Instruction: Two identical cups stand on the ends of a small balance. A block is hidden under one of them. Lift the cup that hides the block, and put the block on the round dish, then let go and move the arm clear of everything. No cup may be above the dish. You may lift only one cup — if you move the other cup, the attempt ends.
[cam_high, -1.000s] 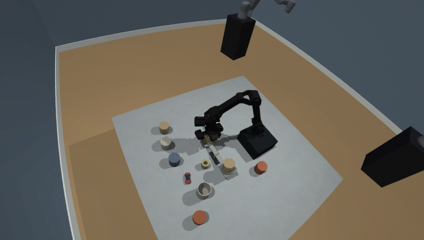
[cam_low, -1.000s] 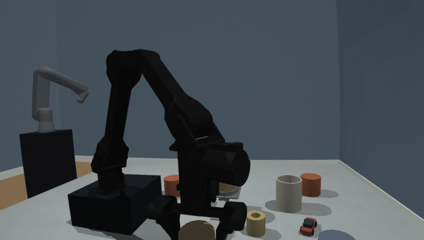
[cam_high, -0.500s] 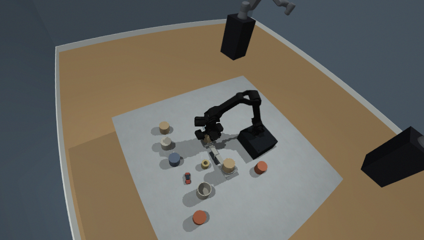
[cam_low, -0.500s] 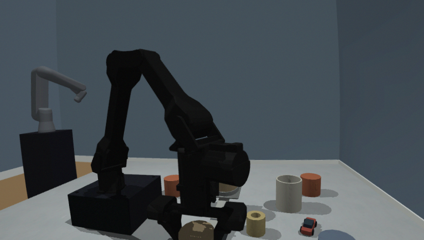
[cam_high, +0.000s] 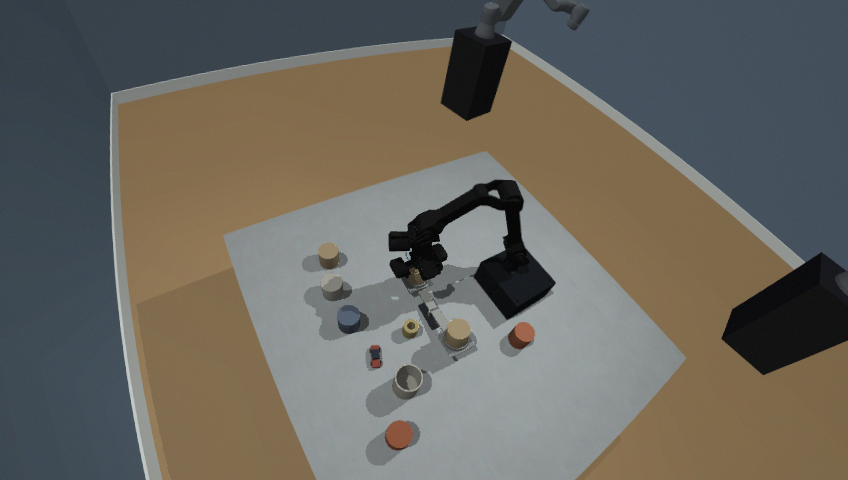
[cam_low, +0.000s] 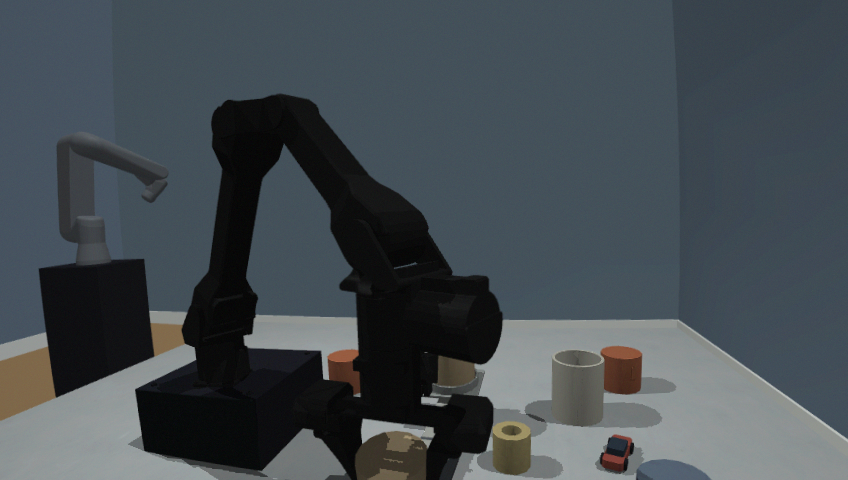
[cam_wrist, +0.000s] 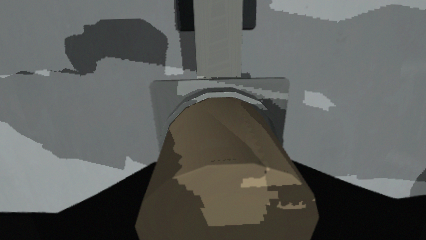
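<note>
My gripper tip is now 1 cm above the grey block. Also, from my gripper tip: balance beam (4 cm ahead, 13 cm to the left, 2 cm below); pale blue round dish (10 cm behind, 8 cm to the right, 5 cm below); small grey balance (4 cm ahead, 13 cm to the left, 3 cm below).
</note>
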